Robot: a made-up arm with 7 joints. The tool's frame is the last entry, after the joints. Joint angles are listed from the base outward. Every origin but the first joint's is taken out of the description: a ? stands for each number. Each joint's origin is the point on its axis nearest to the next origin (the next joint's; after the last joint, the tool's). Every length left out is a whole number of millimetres.
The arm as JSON. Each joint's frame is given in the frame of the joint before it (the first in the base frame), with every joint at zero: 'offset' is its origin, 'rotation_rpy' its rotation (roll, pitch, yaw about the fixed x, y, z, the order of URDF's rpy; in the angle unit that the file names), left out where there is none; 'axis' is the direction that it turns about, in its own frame. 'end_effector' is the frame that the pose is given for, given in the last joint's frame.
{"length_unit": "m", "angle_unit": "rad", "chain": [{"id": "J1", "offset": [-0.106, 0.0, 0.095], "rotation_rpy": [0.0, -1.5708, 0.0], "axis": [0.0, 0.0, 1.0]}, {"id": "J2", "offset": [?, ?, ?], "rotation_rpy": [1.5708, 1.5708, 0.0], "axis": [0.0, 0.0, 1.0]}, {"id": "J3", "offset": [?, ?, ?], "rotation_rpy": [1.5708, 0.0, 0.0], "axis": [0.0, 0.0, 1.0]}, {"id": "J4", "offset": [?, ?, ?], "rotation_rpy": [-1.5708, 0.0, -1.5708], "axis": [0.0, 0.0, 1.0]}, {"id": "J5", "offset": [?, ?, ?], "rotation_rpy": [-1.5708, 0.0, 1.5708], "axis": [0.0, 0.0, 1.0]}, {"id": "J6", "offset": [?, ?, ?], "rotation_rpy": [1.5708, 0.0, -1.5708], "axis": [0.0, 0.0, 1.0]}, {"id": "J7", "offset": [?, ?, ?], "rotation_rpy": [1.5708, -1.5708, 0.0], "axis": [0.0, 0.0, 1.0]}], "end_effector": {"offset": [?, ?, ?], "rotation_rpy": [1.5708, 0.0, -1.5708]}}
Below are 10 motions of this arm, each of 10 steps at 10 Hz.
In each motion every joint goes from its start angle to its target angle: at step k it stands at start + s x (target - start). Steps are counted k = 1, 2, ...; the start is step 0. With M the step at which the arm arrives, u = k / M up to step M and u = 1 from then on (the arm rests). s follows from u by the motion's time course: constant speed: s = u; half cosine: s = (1 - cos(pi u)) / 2; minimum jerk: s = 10 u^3 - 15 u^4 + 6 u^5.
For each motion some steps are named. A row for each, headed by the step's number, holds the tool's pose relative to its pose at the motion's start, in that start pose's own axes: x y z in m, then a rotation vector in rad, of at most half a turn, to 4 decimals.
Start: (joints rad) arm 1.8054 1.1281 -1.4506 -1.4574 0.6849 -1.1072 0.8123
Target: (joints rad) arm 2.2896 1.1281 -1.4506 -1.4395 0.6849 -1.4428 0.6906
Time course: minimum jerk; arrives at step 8
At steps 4, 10:
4: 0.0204 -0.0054 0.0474 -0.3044 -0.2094 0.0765
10: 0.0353 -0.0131 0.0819 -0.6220 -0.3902 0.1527

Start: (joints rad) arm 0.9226 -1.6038 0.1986 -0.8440 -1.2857 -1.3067 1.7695
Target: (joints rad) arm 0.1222 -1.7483 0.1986 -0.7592 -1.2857 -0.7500 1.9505
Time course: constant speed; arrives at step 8
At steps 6, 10:
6: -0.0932 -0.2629 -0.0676 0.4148 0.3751 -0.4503
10: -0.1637 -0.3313 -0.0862 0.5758 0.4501 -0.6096

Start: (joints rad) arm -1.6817 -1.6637 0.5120 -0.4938 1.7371 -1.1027 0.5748
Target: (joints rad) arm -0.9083 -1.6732 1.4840 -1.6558 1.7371 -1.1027 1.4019
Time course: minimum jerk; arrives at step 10
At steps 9, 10:
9: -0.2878 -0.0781 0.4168 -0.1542 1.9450 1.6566
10: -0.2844 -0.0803 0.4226 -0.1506 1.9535 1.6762

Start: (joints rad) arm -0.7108 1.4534 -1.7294 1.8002 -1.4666 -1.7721 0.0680
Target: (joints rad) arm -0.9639 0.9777 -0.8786 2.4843 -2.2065 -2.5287 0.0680
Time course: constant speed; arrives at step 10
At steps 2, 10:
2: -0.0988 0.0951 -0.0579 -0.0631 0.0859 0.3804
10: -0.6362 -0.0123 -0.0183 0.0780 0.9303 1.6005

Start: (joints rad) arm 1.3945 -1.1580 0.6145 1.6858 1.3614 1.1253 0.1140
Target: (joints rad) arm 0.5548 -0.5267 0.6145 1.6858 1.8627 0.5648 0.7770
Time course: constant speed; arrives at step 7
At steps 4, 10:
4: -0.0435 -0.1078 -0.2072 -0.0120 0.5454 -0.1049
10: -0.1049 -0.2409 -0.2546 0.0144 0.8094 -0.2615

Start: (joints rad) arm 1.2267 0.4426 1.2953 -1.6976 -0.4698 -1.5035 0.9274
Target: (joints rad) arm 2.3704 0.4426 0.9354 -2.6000 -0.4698 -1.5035 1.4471
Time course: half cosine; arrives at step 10
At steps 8, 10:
8: -0.1191 -0.1481 -0.0545 1.3728 0.8165 -0.8664
10: -0.1298 -0.1422 -0.0503 1.5844 0.8630 -0.8743

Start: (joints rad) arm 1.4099 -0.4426 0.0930 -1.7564 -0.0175 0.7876 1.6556
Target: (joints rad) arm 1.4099 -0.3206 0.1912 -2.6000 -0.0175 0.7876 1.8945
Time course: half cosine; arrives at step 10
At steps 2, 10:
2: -0.0208 -0.0178 0.0053 0.0167 -0.0251 -0.0629
10: -0.2415 -0.0871 -0.0097 0.1962 -0.2459 -0.6590

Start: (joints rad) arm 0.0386 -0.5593 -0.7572 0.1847 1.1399 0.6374 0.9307
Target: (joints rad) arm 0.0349 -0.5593 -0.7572 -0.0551 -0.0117 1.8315 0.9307
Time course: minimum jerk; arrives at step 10
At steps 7, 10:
7: -0.0737 -0.4577 -0.0689 0.0571 0.2629 -1.2459
10: -0.1593 -0.5137 -0.0261 0.0203 0.1857 -1.5070

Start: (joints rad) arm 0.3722 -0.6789 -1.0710 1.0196 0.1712 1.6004 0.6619
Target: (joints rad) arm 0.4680 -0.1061 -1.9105 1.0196 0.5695 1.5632 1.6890
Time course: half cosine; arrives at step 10
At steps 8, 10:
8: -0.2225 0.2746 -0.0953 -0.6049 0.5218 0.0004
10: -0.2371 0.2853 -0.1094 -0.6610 0.5736 -0.0517

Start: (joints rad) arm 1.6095 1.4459 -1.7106 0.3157 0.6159 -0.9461 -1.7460
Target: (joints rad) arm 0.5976 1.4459 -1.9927 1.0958 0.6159 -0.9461 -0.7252
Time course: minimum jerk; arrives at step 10
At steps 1, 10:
1: 0.0012 -0.0021 -0.0002 -0.0080 0.0053 0.0025
10: 0.2296 -0.1836 0.0848 -0.8475 0.3814 0.0070

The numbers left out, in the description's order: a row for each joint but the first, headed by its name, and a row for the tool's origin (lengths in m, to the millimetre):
J2: 0.119 0.115 0.0
J3: -0.122 -0.072 0.0
J4: 0.09 0.167 0.0
J5: -0.235 -0.033 0.0
J6: -0.096 -0.005 0.0
J7: 0.319 -0.173 0.0
tool: 0.094 -0.103 0.0

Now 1 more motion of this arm.
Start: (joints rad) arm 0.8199 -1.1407 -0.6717 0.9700 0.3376 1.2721 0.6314
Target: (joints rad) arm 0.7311 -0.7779 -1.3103 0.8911 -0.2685 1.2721 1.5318
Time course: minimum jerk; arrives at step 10
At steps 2, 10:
2: -0.0012 0.0150 -0.0245 -0.0710 0.0663 -0.0026
10: -0.0937 0.0750 -0.2539 -1.1041 0.7409 -0.6409

